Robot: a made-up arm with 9 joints. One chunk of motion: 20 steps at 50 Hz.
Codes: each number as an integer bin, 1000 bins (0 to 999) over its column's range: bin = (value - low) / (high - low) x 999, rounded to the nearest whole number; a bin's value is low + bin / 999 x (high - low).
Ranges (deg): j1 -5.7..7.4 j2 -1.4..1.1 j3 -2.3..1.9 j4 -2.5..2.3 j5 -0.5..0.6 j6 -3..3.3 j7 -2.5..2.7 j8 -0.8..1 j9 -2.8..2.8
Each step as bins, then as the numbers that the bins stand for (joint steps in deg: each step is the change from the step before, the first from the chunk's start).
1 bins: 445 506 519 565 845 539 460 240 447
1 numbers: 0.135 -0.134 -0.118 0.215 0.430 0.399 -0.106 -0.368 -0.294
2 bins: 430 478 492 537 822 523 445 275 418
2 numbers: -0.061 -0.204 -0.232 0.080 0.405 0.298 -0.184 -0.305 -0.457
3 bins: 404 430 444 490 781 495 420 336 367
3 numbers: -0.402 -0.324 -0.433 -0.146 0.360 0.122 -0.314 -0.195 -0.743
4 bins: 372 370 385 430 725 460 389 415 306
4 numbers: -0.822 -0.474 -0.681 -0.434 0.298 -0.099 -0.475 -0.052 -1.085
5 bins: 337 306 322 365 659 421 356 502 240
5 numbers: -1.281 -0.634 -0.946 -0.746 0.226 -0.345 -0.647 0.105 -1.455
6 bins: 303 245 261 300 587 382 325 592 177
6 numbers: -1.727 -0.787 -1.203 -1.059 0.146 -0.591 -0.808 0.267 -1.808
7 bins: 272 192 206 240 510 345 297 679 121
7 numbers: -2.133 -0.920 -1.434 -1.347 0.062 -0.824 -0.954 0.423 -2.122
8 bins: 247 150 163 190 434 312 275 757 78
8 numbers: -2.461 -1.025 -1.615 -1.587 -0.022 -1.032 -1.069 0.564 -2.363
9 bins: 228 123 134 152 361 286 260 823 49
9 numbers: -2.710 -1.092 -1.737 -1.770 -0.103 -1.196 -1.147 0.683 -2.525
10 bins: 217 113 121 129 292 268 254 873 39
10 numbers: -2.854 -1.117 -1.791 -1.880 -0.178 -1.310 -1.178 0.773 -2.581
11 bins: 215 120 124 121 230 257 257 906 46
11 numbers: -2.881 -1.100 -1.779 -1.919 -0.247 -1.379 -1.162 0.832 -2.542
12 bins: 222 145 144 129 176 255 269 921 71
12 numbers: -2.789 -1.037 -1.695 -1.880 -0.306 -1.392 -1.100 0.859 -2.402
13 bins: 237 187 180 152 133 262 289 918 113
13 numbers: -2.592 -0.932 -1.543 -1.770 -0.354 -1.348 -0.996 0.854 -2.167
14 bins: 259 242 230 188 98 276 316 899 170
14 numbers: -2.304 -0.794 -1.333 -1.597 -0.392 -1.259 -0.855 0.820 -1.847
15 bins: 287 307 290 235 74 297 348 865 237
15 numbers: -1.937 -0.632 -1.081 -1.371 -0.419 -1.127 -0.689 0.759 -1.471
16 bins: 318 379 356 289 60 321 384 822 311
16 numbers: -1.530 -0.452 -0.803 -1.111 -0.434 -0.976 -0.501 0.681 -1.057
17 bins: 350 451 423 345 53 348 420 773 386
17 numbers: -1.110 -0.271 -0.522 -0.842 -0.442 -0.805 -0.314 0.593 -0.636
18 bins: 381 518 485 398 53 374 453 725 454
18 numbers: -0.704 -0.104 -0.261 -0.588 -0.442 -0.641 -0.142 0.506 -0.255
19 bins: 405 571 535 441 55 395 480 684 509
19 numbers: -0.389 0.029 -0.051 -0.381 -0.439 -0.509 -0.002 0.432 0.053
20 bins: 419 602 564 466 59 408 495 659 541
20 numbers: -0.206 0.107 0.071 -0.261 -0.435 -0.427 0.077 0.387 0.233
